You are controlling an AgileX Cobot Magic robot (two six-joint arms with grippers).
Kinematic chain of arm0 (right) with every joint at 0, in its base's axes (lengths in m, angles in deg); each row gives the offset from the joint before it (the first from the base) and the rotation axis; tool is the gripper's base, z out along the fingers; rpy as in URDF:
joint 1: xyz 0 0 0.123 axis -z
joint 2: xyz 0 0 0 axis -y
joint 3: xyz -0.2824 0 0.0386 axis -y
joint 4: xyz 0.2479 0 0.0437 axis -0.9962 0 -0.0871
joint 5: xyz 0 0 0 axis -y
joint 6: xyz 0.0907 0 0.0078 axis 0.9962 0 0.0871
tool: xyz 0 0 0 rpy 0 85 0
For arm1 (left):
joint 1: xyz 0 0 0.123 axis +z
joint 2: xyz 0 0 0 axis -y
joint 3: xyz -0.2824 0 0.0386 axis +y
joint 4: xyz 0.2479 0 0.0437 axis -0.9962 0 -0.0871
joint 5: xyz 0 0 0 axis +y
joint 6: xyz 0.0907 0 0.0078 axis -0.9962 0 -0.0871
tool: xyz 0 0 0 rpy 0 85 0
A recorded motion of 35 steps. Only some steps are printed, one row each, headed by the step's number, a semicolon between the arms.
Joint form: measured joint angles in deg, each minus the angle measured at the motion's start. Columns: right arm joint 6, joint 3, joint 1, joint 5, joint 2, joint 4; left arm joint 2, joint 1, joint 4, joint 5, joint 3, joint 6.
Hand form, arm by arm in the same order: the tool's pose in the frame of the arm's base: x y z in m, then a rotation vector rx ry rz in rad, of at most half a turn. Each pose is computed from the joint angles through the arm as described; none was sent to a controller.
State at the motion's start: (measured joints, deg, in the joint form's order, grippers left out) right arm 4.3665 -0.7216 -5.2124 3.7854 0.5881 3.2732; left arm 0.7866 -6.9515 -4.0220 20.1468 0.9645 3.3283
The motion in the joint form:
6: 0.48 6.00 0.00 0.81 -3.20 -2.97; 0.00 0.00 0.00 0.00 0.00 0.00
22: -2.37 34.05 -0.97 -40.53 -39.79 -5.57; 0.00 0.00 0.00 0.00 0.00 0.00
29: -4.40 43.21 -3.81 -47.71 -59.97 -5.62; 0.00 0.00 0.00 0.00 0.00 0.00
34: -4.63 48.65 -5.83 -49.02 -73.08 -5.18; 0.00 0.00 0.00 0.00 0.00 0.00
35: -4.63 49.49 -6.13 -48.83 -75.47 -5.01; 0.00 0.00 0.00 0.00 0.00 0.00
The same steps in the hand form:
6: 0.0540 0.0050 0.2488 -0.0083 1.3582 0.1436; 0.0528 -0.0042 0.1765 0.1017 1.8350 -0.0574
22: 0.1277 0.0160 0.2939 -0.0588 2.2288 0.1224; 0.0528 -0.0042 0.1765 0.1017 1.8350 -0.0574
29: 0.1876 0.0324 0.2801 -0.1747 2.5416 0.1090; 0.0528 -0.0042 0.1765 0.1017 1.8350 -0.0574
34: 0.2294 0.0470 0.2582 -0.2420 2.6939 0.0957; 0.0528 -0.0042 0.1765 0.1017 1.8350 -0.0574
35: 0.2370 0.0495 0.2525 -0.2529 2.7167 0.0909; 0.0528 -0.0042 0.1765 0.1017 1.8350 -0.0574

